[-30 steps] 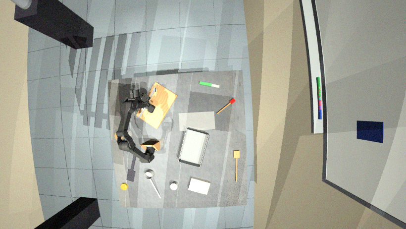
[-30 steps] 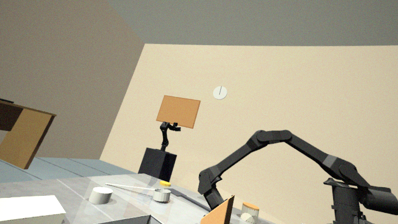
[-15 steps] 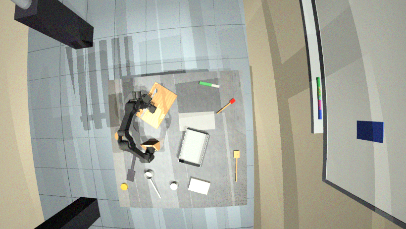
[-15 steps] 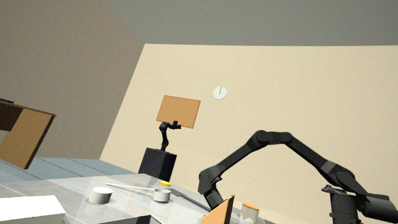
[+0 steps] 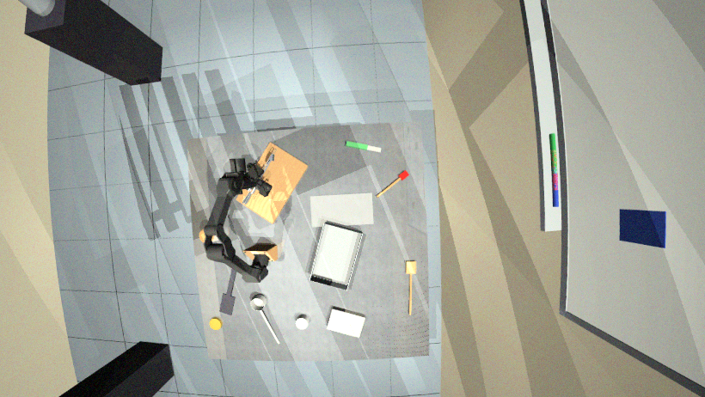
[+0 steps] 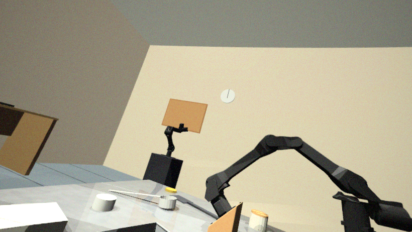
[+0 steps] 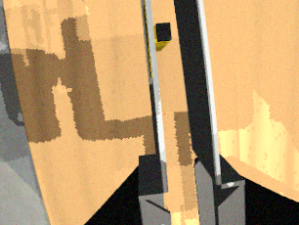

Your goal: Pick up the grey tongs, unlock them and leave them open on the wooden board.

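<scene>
Right now the wooden board is 40 mm below my gripper tip, 40 mm ahead of it and 10 mm to the right of it. The rest, counted from my gripper tip: white box: 770 mm to the right, 410 mm ahead, 30 mm below; roasting tin: 400 mm to the right, 370 mm ahead, 20 mm below; dark spatula: 610 mm to the right, 240 mm behind, 40 mm below.
</scene>
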